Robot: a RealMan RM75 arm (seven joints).
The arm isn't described. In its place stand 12 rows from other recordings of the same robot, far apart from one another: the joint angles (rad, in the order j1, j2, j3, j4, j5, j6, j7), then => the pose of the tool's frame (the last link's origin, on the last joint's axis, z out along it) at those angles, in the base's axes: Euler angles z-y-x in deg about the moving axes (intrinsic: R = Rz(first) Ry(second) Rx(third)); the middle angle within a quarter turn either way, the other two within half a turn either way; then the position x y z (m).
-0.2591, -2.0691, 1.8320, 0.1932, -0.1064, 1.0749, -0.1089 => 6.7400 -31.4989 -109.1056 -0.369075 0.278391 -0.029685
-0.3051, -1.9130, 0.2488, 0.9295, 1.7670, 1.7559, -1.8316 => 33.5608 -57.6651 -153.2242 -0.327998 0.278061 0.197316
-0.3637, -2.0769, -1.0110, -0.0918, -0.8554, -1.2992, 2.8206 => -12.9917 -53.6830 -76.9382 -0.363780 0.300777 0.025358
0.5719, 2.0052, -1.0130, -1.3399, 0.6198, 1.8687, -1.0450 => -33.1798 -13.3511 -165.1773 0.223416 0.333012 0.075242
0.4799, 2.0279, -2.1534, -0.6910, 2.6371, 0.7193, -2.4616 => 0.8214 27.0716 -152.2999 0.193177 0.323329 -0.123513
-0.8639, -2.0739, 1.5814, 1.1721, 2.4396, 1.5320, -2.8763 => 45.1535 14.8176 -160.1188 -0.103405 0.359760 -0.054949
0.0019, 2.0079, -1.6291, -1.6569, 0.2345, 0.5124, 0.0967 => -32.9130 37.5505 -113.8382 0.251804 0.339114 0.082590
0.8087, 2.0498, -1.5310, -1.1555, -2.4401, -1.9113, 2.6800 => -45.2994 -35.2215 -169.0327 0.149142 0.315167 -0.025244
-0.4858, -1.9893, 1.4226, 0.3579, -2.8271, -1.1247, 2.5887 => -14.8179 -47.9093 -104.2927 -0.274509 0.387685 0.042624
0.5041, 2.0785, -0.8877, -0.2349, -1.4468, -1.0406, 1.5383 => -70.2743 46.7162 -177.8257 0.316762 0.335149 -0.054950
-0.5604, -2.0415, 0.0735, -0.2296, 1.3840, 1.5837, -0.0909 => -32.6414 -45.1776 -83.0283 -0.264534 0.330728 0.001502
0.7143, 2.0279, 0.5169, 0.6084, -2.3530, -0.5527, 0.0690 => -6.7430 29.9128 -140.2170 0.172757 0.364412 -0.138090
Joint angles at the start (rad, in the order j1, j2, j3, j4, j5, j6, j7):
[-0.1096 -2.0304 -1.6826 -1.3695 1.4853 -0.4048 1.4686]
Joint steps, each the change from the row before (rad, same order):
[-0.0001 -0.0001 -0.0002 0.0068 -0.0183 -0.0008 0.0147]
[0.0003 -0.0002 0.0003 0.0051 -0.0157 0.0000 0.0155]
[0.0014 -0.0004 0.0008 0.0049 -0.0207 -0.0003 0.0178]
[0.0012 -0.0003 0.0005 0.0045 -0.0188 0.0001 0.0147]
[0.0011 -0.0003 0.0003 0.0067 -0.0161 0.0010 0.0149]
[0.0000 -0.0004 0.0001 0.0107 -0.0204 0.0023 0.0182]
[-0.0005 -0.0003 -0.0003 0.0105 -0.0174 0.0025 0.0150]
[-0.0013 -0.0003 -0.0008 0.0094 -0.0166 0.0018 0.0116]
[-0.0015 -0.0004 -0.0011 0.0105 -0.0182 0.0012 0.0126]
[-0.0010 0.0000 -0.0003 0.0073 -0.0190 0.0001 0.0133]
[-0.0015 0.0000 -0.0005 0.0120 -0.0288 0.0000 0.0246]
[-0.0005 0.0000 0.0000 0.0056 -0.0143 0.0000 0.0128]
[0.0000 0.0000 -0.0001 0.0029 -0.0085 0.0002 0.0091]
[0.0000 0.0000 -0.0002 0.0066 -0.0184 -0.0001 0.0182]
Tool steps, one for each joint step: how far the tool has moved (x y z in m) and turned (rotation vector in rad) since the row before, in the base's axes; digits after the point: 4 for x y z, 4 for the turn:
[-0.0011 -0.0001 -0.0006 0.0001 -0.0050 0.0007]
[-0.0008 -0.0002 -0.0004 0.0009 -0.0015 -0.0004]
[-0.0008 -0.0004 -0.0005 0.0013 -0.0044 -0.0006]
[-0.0008 -0.0003 -0.0003 0.0017 -0.0053 0.0003]
[-0.0017 -0.0004 -0.0006 0.0013 -0.0025 0.0028]
[-0.0025 -0.0002 -0.0009 0.0017 -0.0038 0.0053]
[-0.0025 -0.0001 -0.0008 0.0016 -0.0037 0.0060]
[-0.0019 0.0002 -0.0005 0.0016 -0.0061 0.0052]
[-0.0021 0.0001 -0.0006 0.0014 -0.0070 0.0056]
[-0.0011 0.0001 -0.0003 0.0017 -0.0065 0.0020]
[-0.0020 0.0001 -0.0006 0.0026 -0.0057 0.0026]
[-0.0010 0.0000 -0.0003 0.0014 -0.0022 0.0010]
[-0.0006 -0.0001 -0.0001 0.0014 0.0002 0.0003]
[-0.0013 -0.0002 -0.0002 0.0024 -0.0012 0.0011]

